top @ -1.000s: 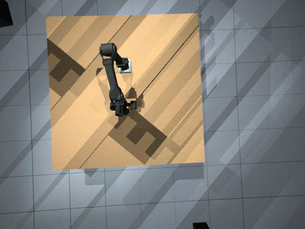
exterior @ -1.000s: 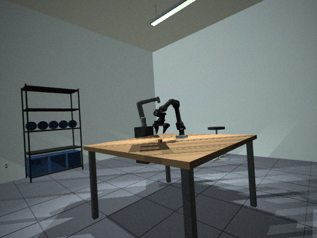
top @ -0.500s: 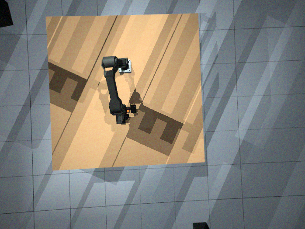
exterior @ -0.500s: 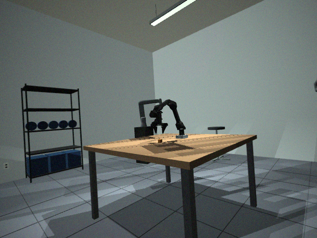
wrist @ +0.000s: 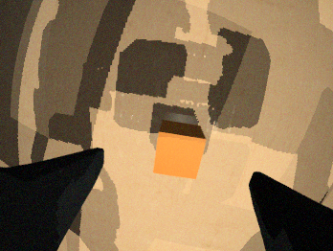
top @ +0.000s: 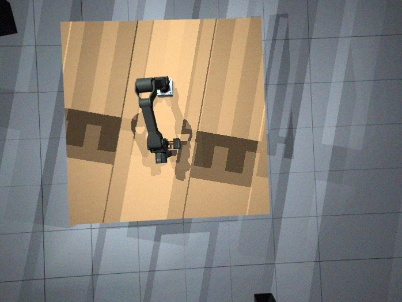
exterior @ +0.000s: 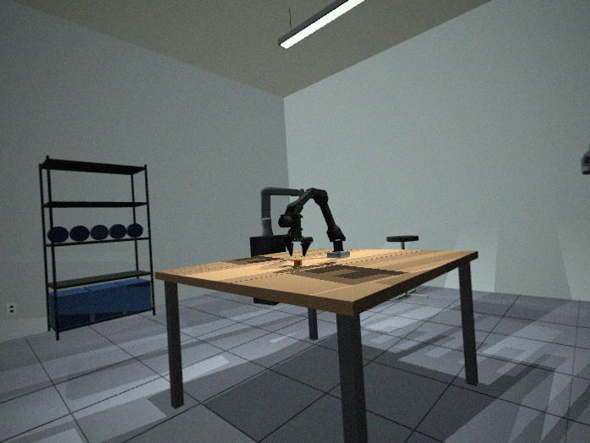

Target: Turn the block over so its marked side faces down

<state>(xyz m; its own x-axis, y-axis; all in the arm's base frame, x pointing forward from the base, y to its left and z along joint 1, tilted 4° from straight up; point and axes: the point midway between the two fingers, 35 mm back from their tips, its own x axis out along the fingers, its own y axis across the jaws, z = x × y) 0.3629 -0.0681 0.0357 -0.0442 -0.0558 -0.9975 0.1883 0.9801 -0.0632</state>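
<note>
My gripper tip is 30 mm above the orange block and 10 mm past it.
</note>
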